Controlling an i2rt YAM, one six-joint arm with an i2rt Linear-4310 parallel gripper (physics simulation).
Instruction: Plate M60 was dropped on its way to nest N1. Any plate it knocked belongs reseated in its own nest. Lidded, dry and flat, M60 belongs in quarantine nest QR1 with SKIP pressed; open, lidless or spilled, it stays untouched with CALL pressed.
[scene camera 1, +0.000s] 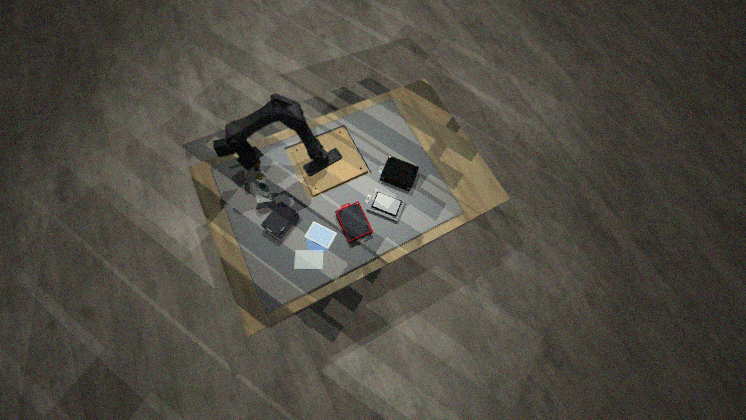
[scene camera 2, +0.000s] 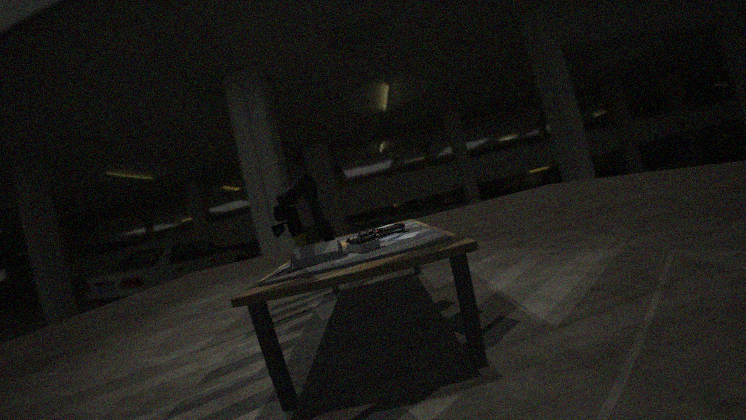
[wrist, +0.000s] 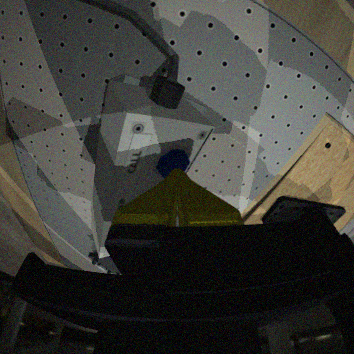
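Pixels of known places: gripper, fingertip midpoint: (scene camera 1: 258, 168) (wrist: 176, 174); arm's base, origin of the base link: (scene camera 1: 323, 162) (wrist: 306, 213).
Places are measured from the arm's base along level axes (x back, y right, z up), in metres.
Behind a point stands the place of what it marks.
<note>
My gripper (scene camera 1: 256, 166) @(x 0.102, y 0.293, z 0.068 m) (scene camera 2: 301, 239) @(x 0.102, y 0.293, z 0.068 m) (wrist: 176, 174) @(x 0.102, y 0.293, z 0.068 m) is shut, its yellow fingertips together above the button box (scene camera 1: 263, 198) @(x -0.050, y 0.343, z 0.068 m) (scene camera 2: 316, 252) @(x 0.038, y 0.373, z 0.049 m) (wrist: 170, 127) @(x 0.141, y 0.306, z 0.068 m). In the wrist view a dark blue button (wrist: 173, 162) @(x 0.116, y 0.298, z 0.071 m) beside the CALL lettering shows just beyond the tips; the fingers hide the SKIP part. In scene camera 1, a white-topped plate (scene camera 1: 386, 204) @(x -0.379, y -0.132, z 0.037 m) sits on a grey nest. A red-edged nest (scene camera 1: 353, 222) @(x -0.368, y 0.052, z 0.039 m), a black nest or plate (scene camera 1: 399, 173) @(x -0.285, y -0.276, z 0.058 m) and a dark one (scene camera 1: 280, 221) @(x -0.185, y 0.331, z 0.054 m) stand apart. A pale blue, white-rimmed rectangle (scene camera 1: 320, 234) @(x -0.326, y 0.210, z 0.013 m) lies between the dark and red-edged ones. Labels, lids and any liquid are unreadable.
A pale rectangle (scene camera 1: 308, 259) @(x -0.396, y 0.315, z 0.008 m) lies near the front edge, with a blue patch between it and the white-rimmed one. The arm's wooden base board (scene camera 1: 344, 151) @(x -0.006, y -0.127, z 0.004 m) (wrist: 320, 155) @(x 0.121, y 0.076, z -0.009 m) is at the back. A black cable (wrist: 150, 35) @(x 0.192, y 0.335, z 0.006 m) runs to the button box. Patchy shadows cross the table.
</note>
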